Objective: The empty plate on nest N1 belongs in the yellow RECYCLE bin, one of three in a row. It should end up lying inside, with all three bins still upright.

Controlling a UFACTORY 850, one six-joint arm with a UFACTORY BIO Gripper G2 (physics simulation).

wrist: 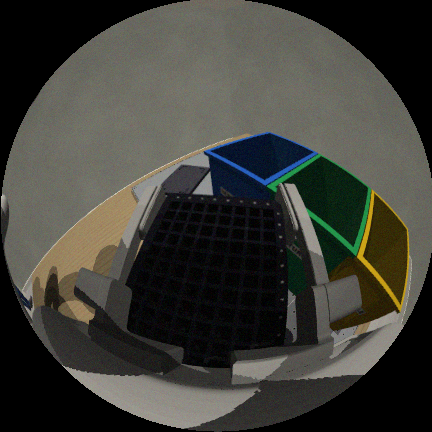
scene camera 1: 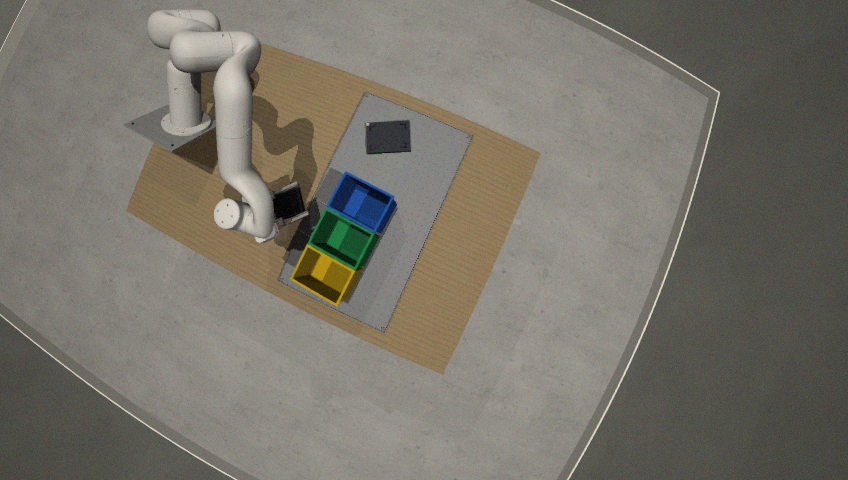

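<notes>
My gripper (scene camera 1: 291, 202) (wrist: 220, 220) is shut on the black plate (scene camera 1: 288, 203) (wrist: 210, 275), which lies between its two long fingers. In the scene view both are left of the bin row, over the wooden table beside the grey board's edge. The yellow bin (scene camera 1: 324, 274) (wrist: 387, 245) stands upright at the lower end of the row; in the wrist view it is at the right, partly hidden by a finger. The dark nest (scene camera 1: 387, 136) (wrist: 186, 179) on the board shows no plate on it; its label cannot be read.
The green bin (scene camera 1: 343, 239) (wrist: 335, 197) stands upright between the yellow bin and the upright blue bin (scene camera 1: 361, 202) (wrist: 262, 157). All three stand close together on the grey perforated board (scene camera 1: 416, 178), which lies on the wooden table (scene camera 1: 476, 226). The arm's base is at the upper left.
</notes>
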